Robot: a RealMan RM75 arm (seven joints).
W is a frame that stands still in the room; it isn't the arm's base.
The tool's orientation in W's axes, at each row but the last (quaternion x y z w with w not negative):
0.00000 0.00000 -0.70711 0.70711
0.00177 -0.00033 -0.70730 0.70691
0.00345 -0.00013 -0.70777 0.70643
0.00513 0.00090 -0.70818 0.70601
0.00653 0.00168 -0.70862 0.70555
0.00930 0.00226 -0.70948 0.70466
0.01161 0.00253 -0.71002 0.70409
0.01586 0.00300 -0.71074 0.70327
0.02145 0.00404 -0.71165 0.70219
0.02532 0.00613 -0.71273 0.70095
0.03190 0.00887 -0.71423 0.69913
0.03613 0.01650 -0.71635 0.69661
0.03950 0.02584 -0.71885 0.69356
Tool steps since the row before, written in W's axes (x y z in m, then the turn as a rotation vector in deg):
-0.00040 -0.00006 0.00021 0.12 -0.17 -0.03
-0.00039 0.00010 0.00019 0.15 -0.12 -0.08
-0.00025 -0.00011 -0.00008 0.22 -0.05 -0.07
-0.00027 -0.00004 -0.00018 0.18 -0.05 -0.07
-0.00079 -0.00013 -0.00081 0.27 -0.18 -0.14
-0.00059 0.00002 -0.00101 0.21 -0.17 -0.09
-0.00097 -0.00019 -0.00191 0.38 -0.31 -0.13
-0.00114 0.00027 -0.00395 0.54 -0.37 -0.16
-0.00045 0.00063 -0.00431 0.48 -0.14 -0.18
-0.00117 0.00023 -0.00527 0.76 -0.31 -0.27
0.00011 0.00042 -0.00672 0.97 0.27 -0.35
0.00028 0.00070 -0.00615 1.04 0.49 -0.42
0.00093 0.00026 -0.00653 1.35 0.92 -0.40
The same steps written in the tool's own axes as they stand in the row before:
0.00006 -0.00040 0.00021 0.17 0.12 -0.03
-0.00010 -0.00039 0.00019 0.12 0.15 -0.08
0.00011 -0.00025 -0.00008 0.05 0.22 -0.07
0.00004 -0.00027 -0.00018 0.05 0.18 -0.07
0.00014 -0.00079 -0.00080 0.18 0.27 -0.14
0.00000 -0.00060 -0.00100 0.17 0.21 -0.09
0.00024 -0.00099 -0.00189 0.31 0.38 -0.13
-0.00015 -0.00121 -0.00393 0.37 0.54 -0.16
-0.00047 -0.00056 -0.00432 0.14 0.48 -0.19
0.00002 -0.00131 -0.00524 0.31 0.76 -0.28
-0.00003 -0.00011 -0.00673 -0.27 0.95 -0.40
-0.00025 0.00010 -0.00619 -0.48 1.01 -0.48
0.00031 0.00080 -0.00654 -0.93 1.31 -0.51

